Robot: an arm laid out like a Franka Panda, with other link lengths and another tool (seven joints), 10 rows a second.
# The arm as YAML. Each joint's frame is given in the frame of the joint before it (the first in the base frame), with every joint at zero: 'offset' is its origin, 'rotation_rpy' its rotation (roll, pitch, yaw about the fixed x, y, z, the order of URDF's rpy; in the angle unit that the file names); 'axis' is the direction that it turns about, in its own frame. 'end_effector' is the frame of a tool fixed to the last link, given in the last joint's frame.
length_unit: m
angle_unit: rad
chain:
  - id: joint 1
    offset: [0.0, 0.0, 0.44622]
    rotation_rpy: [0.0, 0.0, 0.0]
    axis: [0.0, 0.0, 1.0]
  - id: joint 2
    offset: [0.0, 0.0, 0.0]
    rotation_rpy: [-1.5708, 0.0, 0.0]
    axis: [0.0, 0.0, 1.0]
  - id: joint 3
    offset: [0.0, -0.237, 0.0]
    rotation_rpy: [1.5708, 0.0, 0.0]
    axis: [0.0, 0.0, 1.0]
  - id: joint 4
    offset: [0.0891, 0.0, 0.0]
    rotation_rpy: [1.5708, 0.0, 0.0]
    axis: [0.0, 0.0, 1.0]
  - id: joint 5
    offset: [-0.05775, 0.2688, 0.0]
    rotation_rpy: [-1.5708, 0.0, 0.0]
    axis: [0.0, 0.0, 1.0]
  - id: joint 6
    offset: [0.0, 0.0, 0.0]
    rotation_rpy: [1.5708, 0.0, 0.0]
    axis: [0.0, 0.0, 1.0]
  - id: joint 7
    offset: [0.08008, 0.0, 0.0]
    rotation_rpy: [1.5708, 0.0, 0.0]
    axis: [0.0, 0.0, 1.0]
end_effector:
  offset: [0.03, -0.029, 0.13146]
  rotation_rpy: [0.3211, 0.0, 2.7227]
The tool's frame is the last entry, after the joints.
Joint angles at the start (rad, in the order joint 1, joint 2, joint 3, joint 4, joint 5, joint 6, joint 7): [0.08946 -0.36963 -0.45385 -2.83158 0.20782 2.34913 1.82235]
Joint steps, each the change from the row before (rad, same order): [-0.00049 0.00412 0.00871 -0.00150 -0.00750 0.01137 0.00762]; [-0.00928 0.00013 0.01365 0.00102 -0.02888 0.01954 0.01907]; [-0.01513 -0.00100 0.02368 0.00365 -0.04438 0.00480 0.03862]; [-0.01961 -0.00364 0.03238 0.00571 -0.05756 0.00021 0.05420]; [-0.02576 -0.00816 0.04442 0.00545 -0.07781 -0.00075 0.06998]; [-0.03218 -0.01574 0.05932 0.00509 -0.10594 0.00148 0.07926]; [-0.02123 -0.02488 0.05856 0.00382 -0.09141 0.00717 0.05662]
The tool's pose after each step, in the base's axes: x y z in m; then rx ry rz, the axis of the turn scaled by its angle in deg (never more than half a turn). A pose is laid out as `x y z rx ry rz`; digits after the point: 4 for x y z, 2 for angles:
0.2676 -0.1122 0.3662 -118.67 -90.87 1.72
0.2703 -0.1145 0.3691 -120.11 -91.93 2.66
0.2720 -0.1158 0.3726 -121.58 -92.62 4.85
0.2741 -0.1165 0.3779 -123.48 -93.31 7.71
0.2767 -0.1166 0.3854 -125.97 -94.56 11.49
0.2811 -0.1157 0.3967 -128.97 -97.61 16.33
0.2879 -0.1107 0.4107 -131.27 -102.49 19.86

